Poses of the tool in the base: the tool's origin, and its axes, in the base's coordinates. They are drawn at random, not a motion.
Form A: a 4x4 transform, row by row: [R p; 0 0 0 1], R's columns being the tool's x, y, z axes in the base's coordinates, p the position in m. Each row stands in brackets.
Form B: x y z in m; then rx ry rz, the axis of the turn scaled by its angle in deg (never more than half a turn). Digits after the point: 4 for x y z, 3 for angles.
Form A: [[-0.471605 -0.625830 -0.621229 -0.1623], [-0.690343 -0.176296 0.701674 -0.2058], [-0.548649 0.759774 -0.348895 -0.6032], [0 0 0 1]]
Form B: -0.1623 -0.2058 -0.6032 90.752 -113.370 -100.769
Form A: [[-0.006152 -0.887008 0.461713 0.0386], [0.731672 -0.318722 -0.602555 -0.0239], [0.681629 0.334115 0.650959 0.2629], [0 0 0 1]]
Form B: 0.0386 -0.0239 0.2629 54.563 -12.811 94.292
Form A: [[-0.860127 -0.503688 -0.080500 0.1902], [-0.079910 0.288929 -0.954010 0.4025], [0.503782 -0.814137 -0.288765 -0.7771], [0 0 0 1]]
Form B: 0.1902 0.4025 -0.7771 30.141 -125.908 91.321
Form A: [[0.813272 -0.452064 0.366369 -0.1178], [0.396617 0.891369 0.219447 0.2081], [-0.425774 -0.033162 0.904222 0.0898], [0 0 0 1]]
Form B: -0.1178 0.2081 0.0898 -7.749 24.299 26.033
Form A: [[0.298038 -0.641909 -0.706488 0.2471], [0.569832 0.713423 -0.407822 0.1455], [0.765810 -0.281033 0.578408 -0.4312], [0 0 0 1]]
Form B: 0.2471 0.1455 -0.4312 4.833 -56.122 46.190
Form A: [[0.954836 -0.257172 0.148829 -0.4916], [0.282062 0.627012 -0.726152 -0.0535], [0.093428 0.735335 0.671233 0.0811], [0 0 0 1]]
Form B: -0.4916 -0.0535 0.0811 48.009 1.820 17.713
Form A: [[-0.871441 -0.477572 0.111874 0.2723], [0.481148 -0.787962 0.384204 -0.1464], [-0.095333 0.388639 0.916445 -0.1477], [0 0 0 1]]
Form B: 0.2723 -0.1464 -0.1477 0.681 31.821 147.230
